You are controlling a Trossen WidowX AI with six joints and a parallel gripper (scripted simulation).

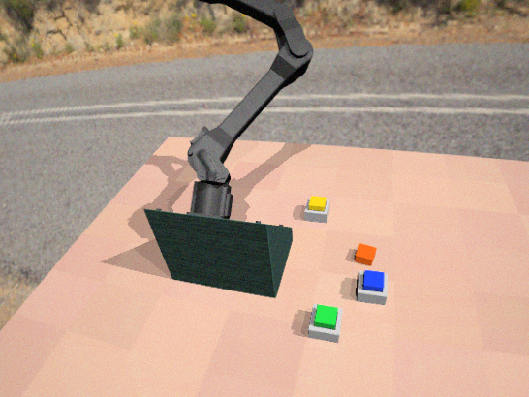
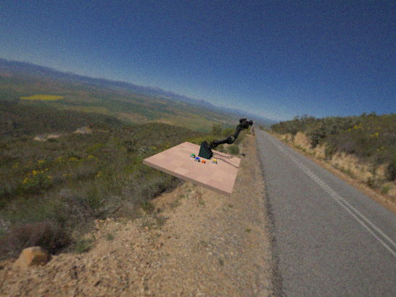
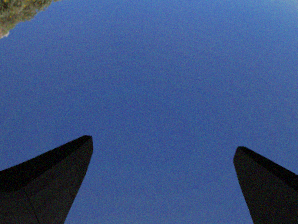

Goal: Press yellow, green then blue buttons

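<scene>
Right now the yellow button is 42 cm ahead of my gripper tip, 29 cm to the right of it and 56 cm below it. Round my gripper tip: blue button (53 cm ahead, 48 cm to the right, 56 cm below); then orange block (52 cm ahead, 41 cm to the right, 58 cm below); then green button (45 cm ahead, 56 cm to the right, 56 cm below).
</scene>
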